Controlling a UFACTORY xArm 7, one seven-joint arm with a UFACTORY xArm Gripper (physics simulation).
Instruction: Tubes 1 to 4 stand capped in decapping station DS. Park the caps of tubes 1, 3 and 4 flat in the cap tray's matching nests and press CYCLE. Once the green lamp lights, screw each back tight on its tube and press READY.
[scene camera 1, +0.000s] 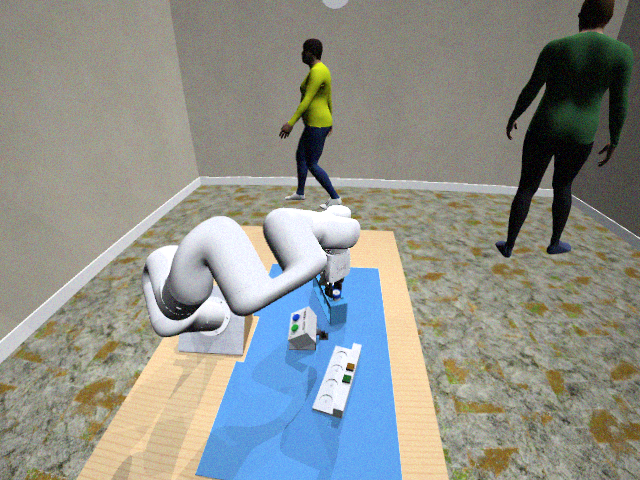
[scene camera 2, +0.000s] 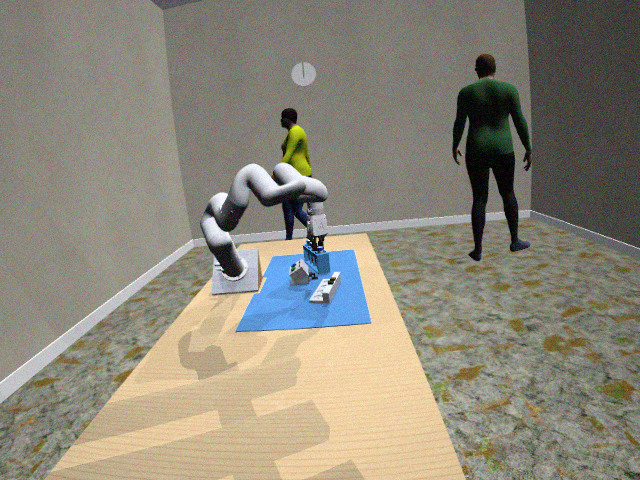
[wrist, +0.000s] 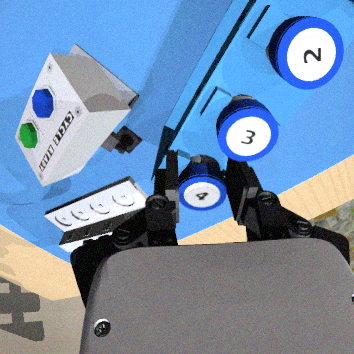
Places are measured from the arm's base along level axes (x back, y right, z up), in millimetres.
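Pixels of known places: gripper, fingertip midpoint: (scene camera 1: 333, 293) (scene camera 2: 318, 249) (wrist: 201, 165); arm's base, link origin: (scene camera 1: 211, 316) (scene camera 2: 234, 269).
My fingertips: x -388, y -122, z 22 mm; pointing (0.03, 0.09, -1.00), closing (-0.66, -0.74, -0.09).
For each thing: its middle in the pictures, then the offset to it from my fingertips. Level surfaces: height alone.
- cap 4, body centre: (wrist: 201, 187) dz +8, dx -10, dy +9 mm
- blue decapping station, body centre: (wrist: 248, 65) (scene camera 1: 328, 293) (scene camera 2: 315, 256) dz -55, dx +19, dy -64 mm
- white cap tray, body centre: (wrist: 91, 222) (scene camera 1: 338, 374) (scene camera 2: 325, 285) dz -80, dx -30, dy +257 mm
- grey button box, body centre: (wrist: 65, 122) (scene camera 1: 303, 327) (scene camera 2: 299, 271) dz -65, dx +92, dy +101 mm
- blue CYCLE button, body centre: (wrist: 44, 102) dz -43, dx +116, dy +80 mm
- green READY button, body centre: (wrist: 29, 134) dz -43, dx +113, dy +125 mm
- blue mat, surface height: dz -107 mm
- long wooden table, surface height: dz -110 mm
My gripper (wrist: 201, 165) (scene camera 1: 332, 289) (scene camera 2: 316, 244) is shut on cap 4 (wrist: 202, 192), a blue cap with a white numbered top, at the near end of the blue decapping station (wrist: 309, 116) (scene camera 1: 336, 311) (scene camera 2: 317, 260). Caps 3 (wrist: 248, 135) and 2 (wrist: 310, 53) sit on their tubes further along the station. Cap 1 is out of the wrist view. The white cap tray (wrist: 98, 207) (scene camera 1: 336, 387) (scene camera 2: 325, 288) lies beside the station with its round nests empty. The grey button box (wrist: 70, 116) (scene camera 1: 303, 329) (scene camera 2: 299, 272) carries a blue CYCLE button (wrist: 42, 102) and a green READY button (wrist: 28, 135).
Everything stands on a blue mat (scene camera 1: 270, 429) (scene camera 2: 294, 310) on a long wooden table (scene camera 1: 409, 333). The arm's base (scene camera 1: 213, 339) is at the left. A person in yellow (scene camera 1: 313, 119) (scene camera 2: 295, 154) and a person in green (scene camera 1: 539, 143) (scene camera 2: 491, 143) are on the floor behind.
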